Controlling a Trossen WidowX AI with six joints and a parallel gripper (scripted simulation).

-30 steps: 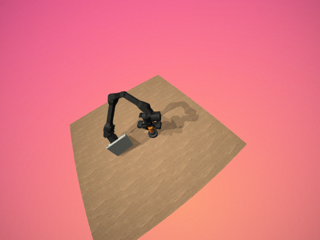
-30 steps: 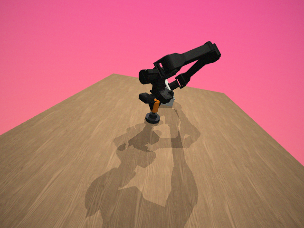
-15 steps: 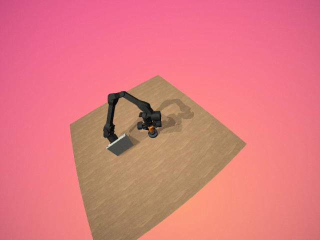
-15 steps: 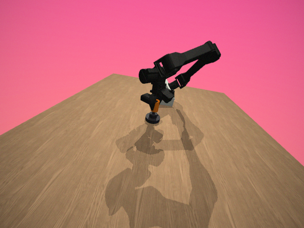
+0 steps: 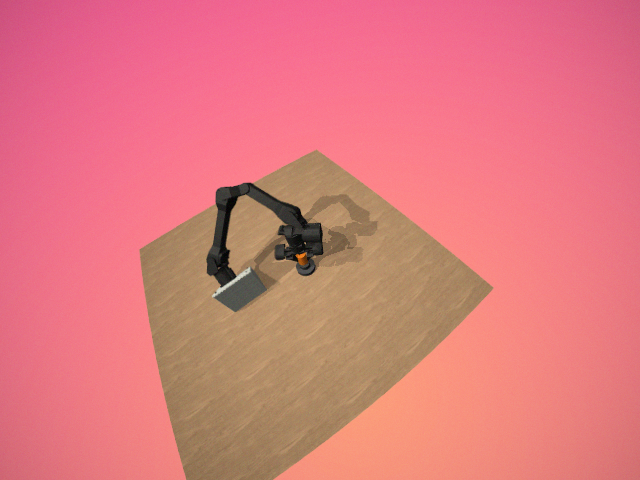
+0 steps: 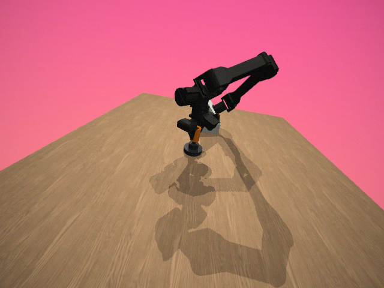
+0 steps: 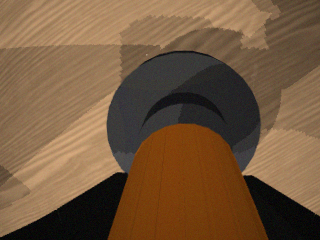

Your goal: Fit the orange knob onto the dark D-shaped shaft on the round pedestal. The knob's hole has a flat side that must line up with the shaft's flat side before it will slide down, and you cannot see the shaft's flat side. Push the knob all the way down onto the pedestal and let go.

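My gripper tip is now 2 cm below the orange knob. Round my gripper tip: dark round pedestal: 4 cm below.
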